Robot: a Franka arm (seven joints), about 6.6 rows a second.
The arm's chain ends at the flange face. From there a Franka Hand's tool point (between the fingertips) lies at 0.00 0.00 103.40 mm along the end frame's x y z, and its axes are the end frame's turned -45 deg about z.
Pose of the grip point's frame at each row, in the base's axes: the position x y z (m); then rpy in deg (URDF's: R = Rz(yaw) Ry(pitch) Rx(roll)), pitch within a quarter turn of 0, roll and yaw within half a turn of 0:
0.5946, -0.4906, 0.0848, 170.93, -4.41, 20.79
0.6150, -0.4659, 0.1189, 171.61, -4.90, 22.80
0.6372, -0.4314, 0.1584, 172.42, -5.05, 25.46
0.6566, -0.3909, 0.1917, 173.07, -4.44, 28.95
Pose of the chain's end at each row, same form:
0.5815, -0.4781, 0.1866, 176.70, -9.53, -24.28
0.6011, -0.4554, 0.2208, 177.54, -9.39, -22.36
0.6232, -0.4230, 0.2605, 178.22, -8.93, -19.74
0.6436, -0.3838, 0.2940, 178.25, -8.04, -16.20

